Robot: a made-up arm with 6 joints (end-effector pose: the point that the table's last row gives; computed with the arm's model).
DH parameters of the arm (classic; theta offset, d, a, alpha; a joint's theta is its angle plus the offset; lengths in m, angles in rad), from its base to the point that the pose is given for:
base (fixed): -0.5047 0 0.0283 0
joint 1: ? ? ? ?
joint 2: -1.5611 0 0.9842 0
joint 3: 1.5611 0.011 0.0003 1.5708
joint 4: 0 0.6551 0.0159 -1.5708
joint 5: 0 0 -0.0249 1.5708
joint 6: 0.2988 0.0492 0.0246 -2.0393
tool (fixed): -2.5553 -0.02 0 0
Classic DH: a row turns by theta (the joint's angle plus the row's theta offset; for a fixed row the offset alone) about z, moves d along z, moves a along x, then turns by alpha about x.
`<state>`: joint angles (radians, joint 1 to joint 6).
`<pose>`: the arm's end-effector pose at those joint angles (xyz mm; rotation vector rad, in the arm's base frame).
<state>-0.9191 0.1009 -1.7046 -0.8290 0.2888 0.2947</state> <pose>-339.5 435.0 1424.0 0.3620 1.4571 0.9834</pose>
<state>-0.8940 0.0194 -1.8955 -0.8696 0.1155 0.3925</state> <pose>-378.9 474.2 1232.7 0.0768 1.3599 0.6588</pose>
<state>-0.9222 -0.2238 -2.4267 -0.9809 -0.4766 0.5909</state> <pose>-274.1 415.5 782.1 -0.3929 0.6136 -0.2194</pose>
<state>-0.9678 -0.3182 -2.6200 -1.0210 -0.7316 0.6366</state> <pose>-183.4 346.5 694.7 -0.4861 0.2098 -0.4663</pose>
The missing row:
joint 1: 0.5047 0.4441 0.0235 -1.5708
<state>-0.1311 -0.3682 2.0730 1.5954 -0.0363 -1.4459</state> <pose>400.7 -68.8 1240.4 -0.8895 -0.7148 -0.6922</pose>
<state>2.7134 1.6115 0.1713 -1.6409 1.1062 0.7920</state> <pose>-1468.7 732.6 242.8 -0.3918 -2.2855 0.8951</pose>
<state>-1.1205 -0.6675 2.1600 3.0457 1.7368 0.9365</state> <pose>51.3 -66.9 1347.5 1.7568 -0.4113 0.4962</pose>
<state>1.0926 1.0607 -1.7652 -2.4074 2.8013 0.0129</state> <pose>246.9 408.1 1353.5 -0.0340 0.8071 -0.8832</pose>
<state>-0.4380 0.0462 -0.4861 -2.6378 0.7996 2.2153</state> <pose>-207.4 61.3 2072.0 0.1484 1.6274 1.6372</pose>
